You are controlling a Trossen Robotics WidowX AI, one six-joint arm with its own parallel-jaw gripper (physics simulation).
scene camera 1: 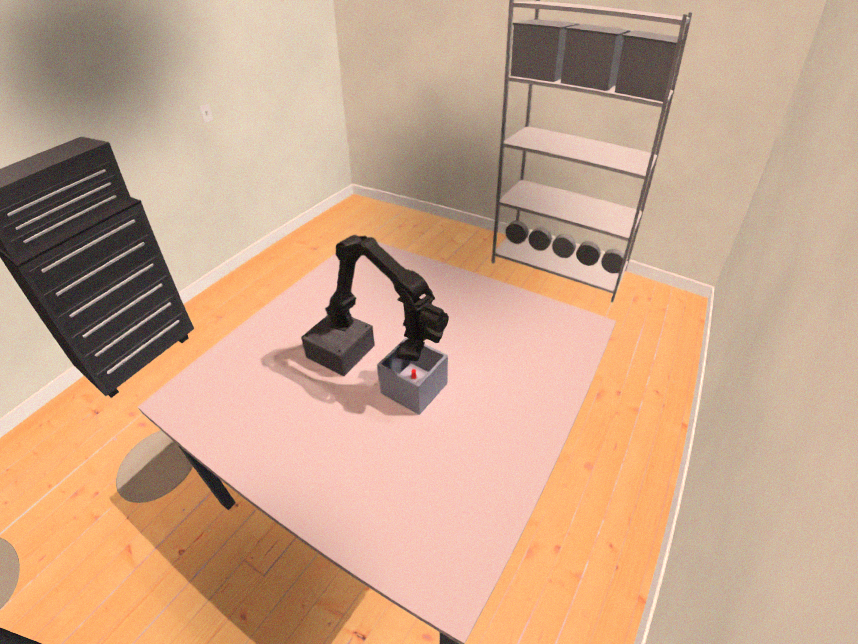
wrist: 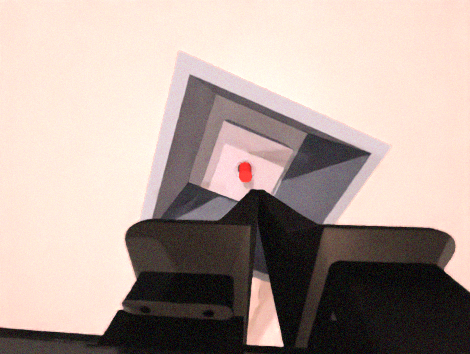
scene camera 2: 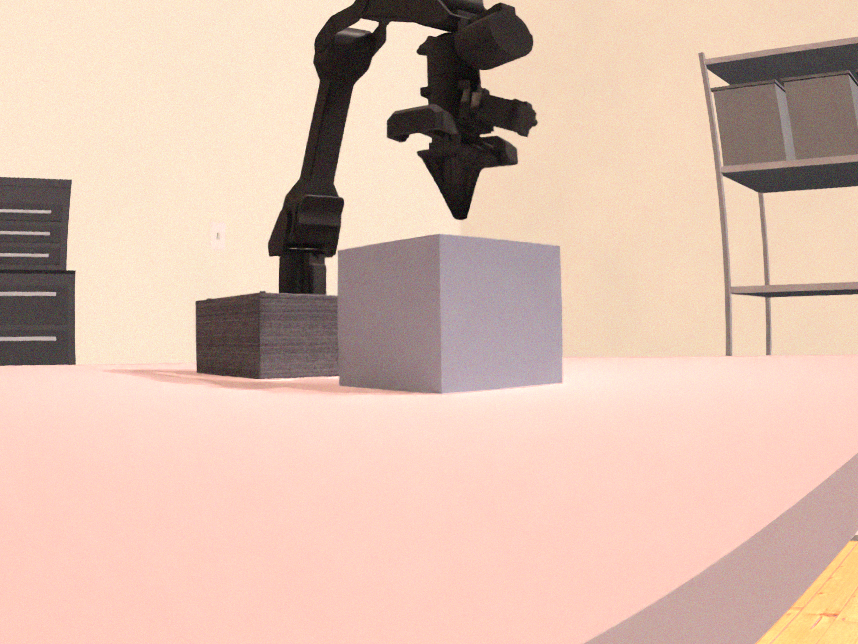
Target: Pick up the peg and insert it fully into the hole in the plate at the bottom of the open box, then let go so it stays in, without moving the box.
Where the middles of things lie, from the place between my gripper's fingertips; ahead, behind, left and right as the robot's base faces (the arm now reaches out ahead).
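Labels:
Blue-grey box (scene camera 2: 440,314): my hand 2 cm past it, 10 cm above. Pale plate (wrist: 236,144): 2 cm behind my hand, 13 cm below.

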